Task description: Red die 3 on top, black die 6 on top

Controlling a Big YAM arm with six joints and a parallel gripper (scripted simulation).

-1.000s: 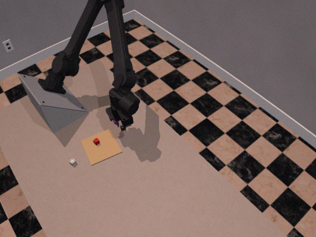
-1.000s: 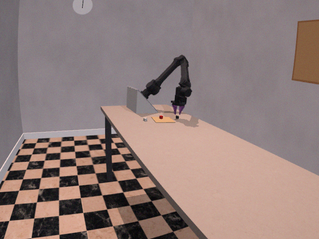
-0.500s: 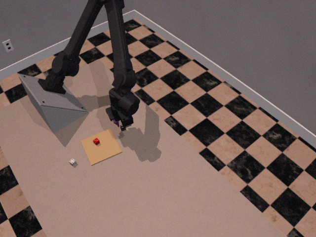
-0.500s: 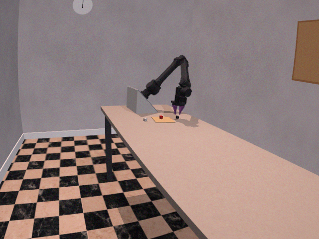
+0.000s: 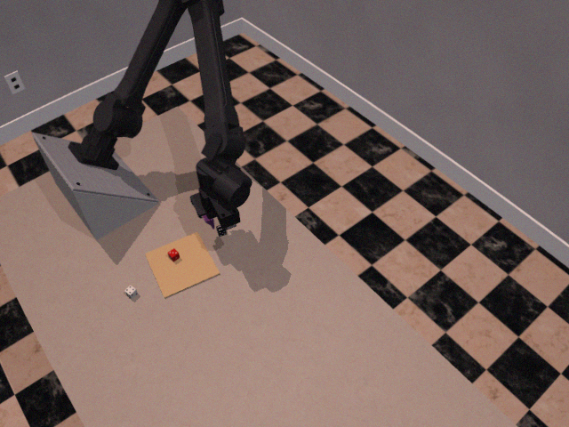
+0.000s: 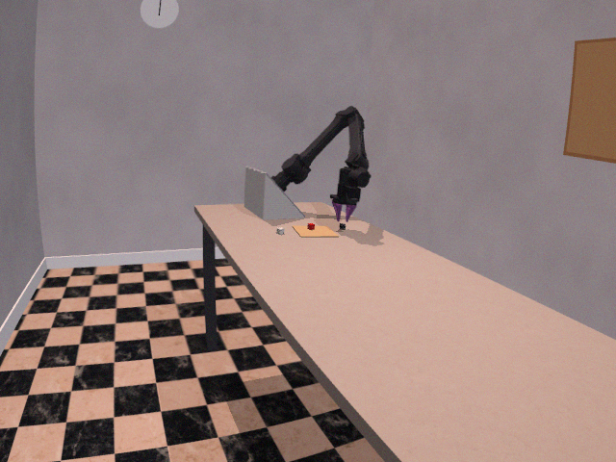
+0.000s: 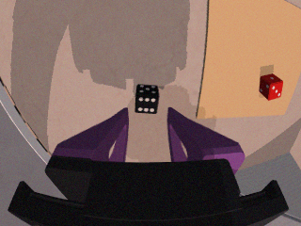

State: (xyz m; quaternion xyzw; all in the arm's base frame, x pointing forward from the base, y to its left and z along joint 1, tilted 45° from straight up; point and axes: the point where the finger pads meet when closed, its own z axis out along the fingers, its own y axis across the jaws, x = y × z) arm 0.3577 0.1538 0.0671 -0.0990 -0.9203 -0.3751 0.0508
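Right now my hand is 30 mm above the black die. Round my hand: orange mat: 20 mm ahead, 130 mm to the right, 40 mm below; then white die: 20 mm ahead, 260 mm to the right, 30 mm below; then red die: 10 mm behind, 130 mm to the right, 20 mm below.
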